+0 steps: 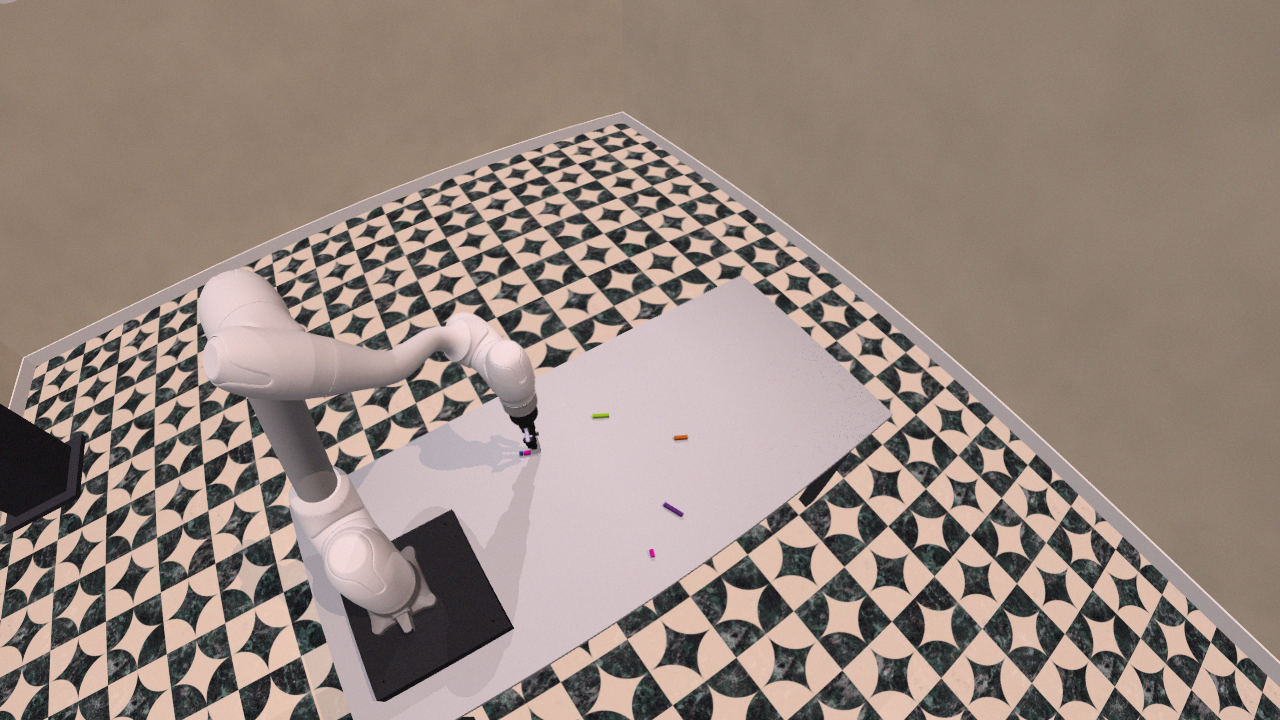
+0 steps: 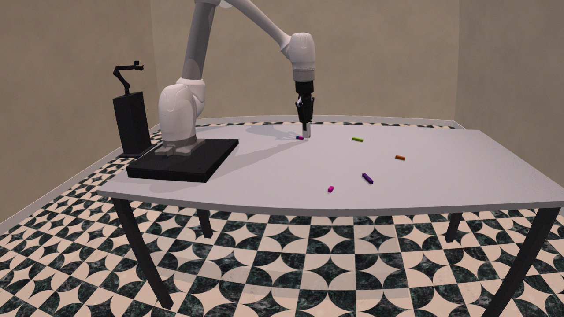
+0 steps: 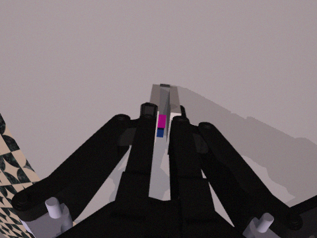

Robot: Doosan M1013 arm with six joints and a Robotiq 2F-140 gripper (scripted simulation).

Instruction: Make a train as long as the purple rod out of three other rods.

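Now: hand 30 mm above the grey rod. Also, from my hand: lime rod 220 mm ahead, 40 mm below; then small blue rod 40 mm behind, 20 mm to the left, 40 mm below; then orange rod 380 mm ahead, 200 mm to the right, 40 mm below.
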